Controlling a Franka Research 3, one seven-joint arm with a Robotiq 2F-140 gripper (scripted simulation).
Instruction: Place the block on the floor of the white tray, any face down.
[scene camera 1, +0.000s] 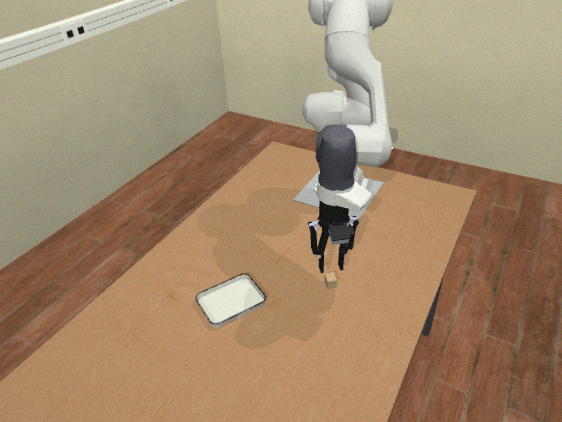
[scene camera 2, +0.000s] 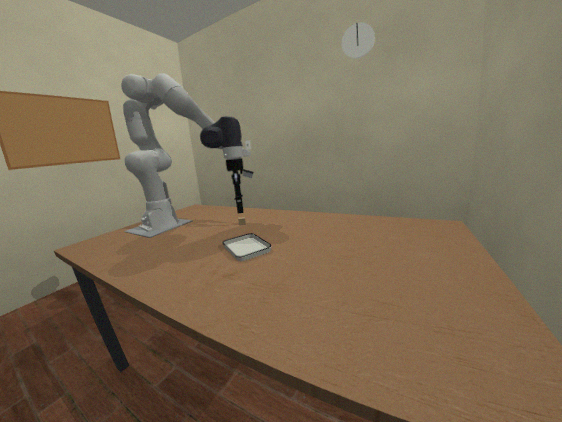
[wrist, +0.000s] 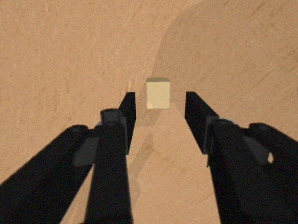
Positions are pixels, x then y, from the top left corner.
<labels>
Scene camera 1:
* my gripper: 330, 268
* white tray: 226, 300
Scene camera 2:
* white tray: 242, 245
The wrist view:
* my gripper: 160, 105
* tan wooden block: 157, 89
</labels>
